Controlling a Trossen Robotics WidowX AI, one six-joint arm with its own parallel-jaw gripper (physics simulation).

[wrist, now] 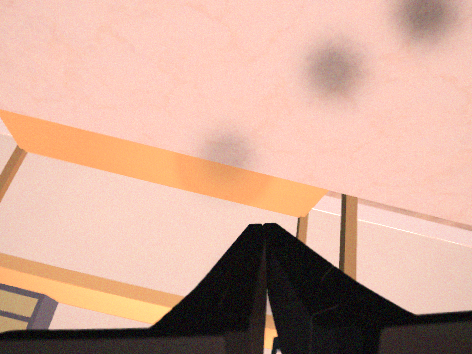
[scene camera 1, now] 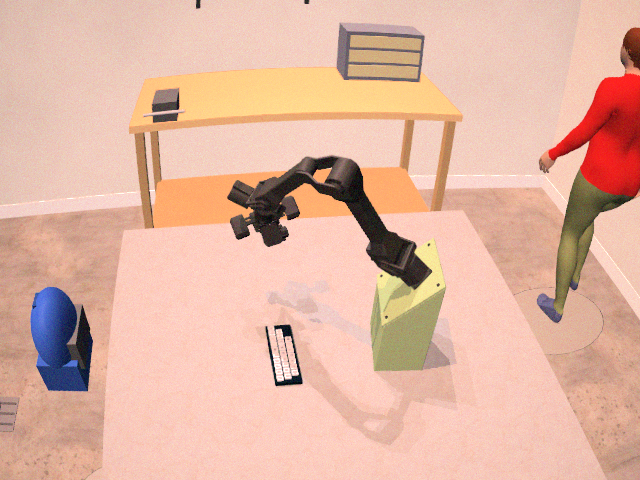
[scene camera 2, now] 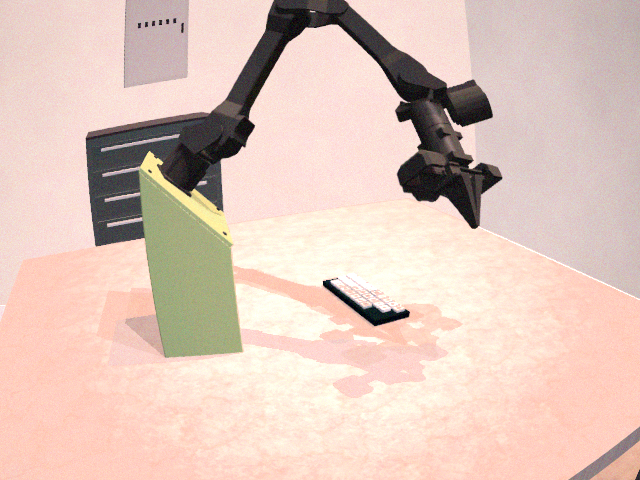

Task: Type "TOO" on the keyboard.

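Seen in the pictures: gripper, fingertip midpoint: (wrist: 262, 236) (scene camera 2: 475, 227); arm's base, link origin: (scene camera 1: 418, 275) (scene camera 2: 172, 180).
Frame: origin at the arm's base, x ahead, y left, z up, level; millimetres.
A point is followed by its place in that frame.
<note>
A small keyboard (scene camera 1: 283, 354) @(x 315, y -115, z -253 mm) (scene camera 2: 366, 299) @(x 296, y -145, z -256 mm) with white keys on a dark case lies flat on the pale table (scene camera 1: 170, 413) @(x 680, y -55, z -271 mm) (scene camera 2: 258, 423) @(x -86, y -312, z -271 mm). Its key letters are too small to read. The keyboard does not show in the wrist view. My gripper (scene camera 2: 474, 226) @(x 225, y -422, z -51 mm) (wrist: 262, 236) @(x 225, y -422, z -51 mm) is shut and empty, its two black fingertips together. It hangs well above the table, apart from the keyboard, beyond the keyboard's far end in scene camera 1 and up to its right in scene camera 2. In scene camera 1 the fingertips cannot be made out.
A green pedestal (scene camera 1: 403, 330) @(x 72, y 65, z -105 mm) (scene camera 2: 193, 279) @(x -30, y -98, z -136 mm) carries the arm's base beside the keyboard. Behind the table stands a wooden bench (scene camera 1: 289, 95) with a drawer box (scene camera 1: 382, 56) and a dark block (scene camera 1: 165, 98). A blue chair (scene camera 1: 54, 325) and a person in red (scene camera 1: 615, 129) are at the sides.
</note>
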